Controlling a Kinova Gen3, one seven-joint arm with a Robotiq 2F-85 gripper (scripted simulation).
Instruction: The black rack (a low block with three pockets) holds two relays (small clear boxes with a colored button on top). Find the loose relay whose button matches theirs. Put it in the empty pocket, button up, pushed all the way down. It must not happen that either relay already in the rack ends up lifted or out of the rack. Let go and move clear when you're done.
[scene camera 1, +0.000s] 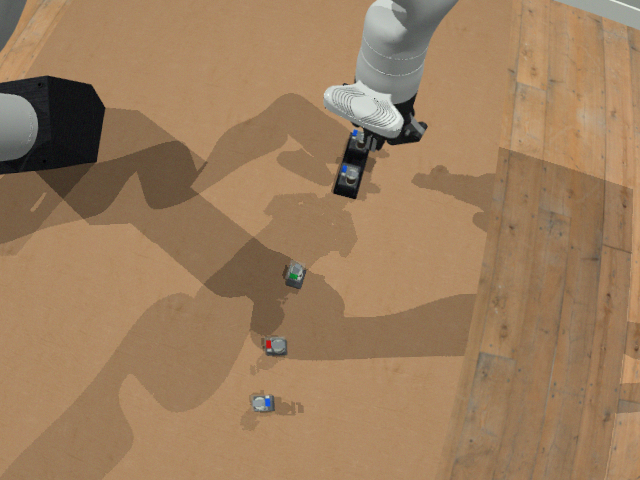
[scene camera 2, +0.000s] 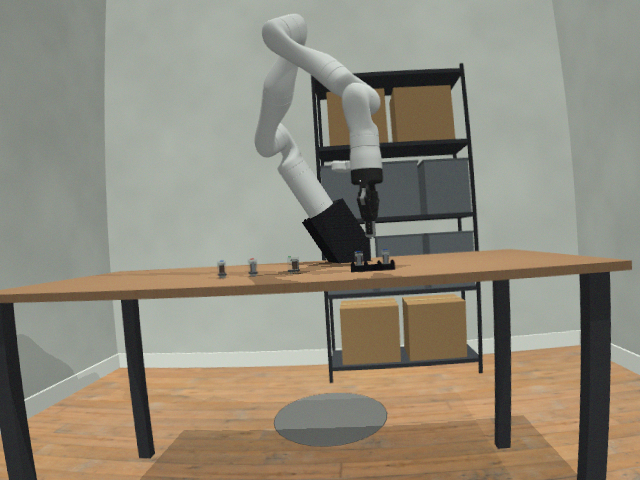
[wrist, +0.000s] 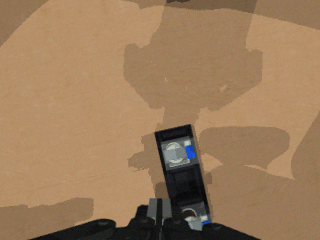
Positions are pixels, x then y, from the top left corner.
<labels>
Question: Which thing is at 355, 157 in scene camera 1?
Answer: A rack.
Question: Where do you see my gripper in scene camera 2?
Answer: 370, 237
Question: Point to a rack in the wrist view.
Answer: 186, 188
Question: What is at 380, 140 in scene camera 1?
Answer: My gripper.
</labels>
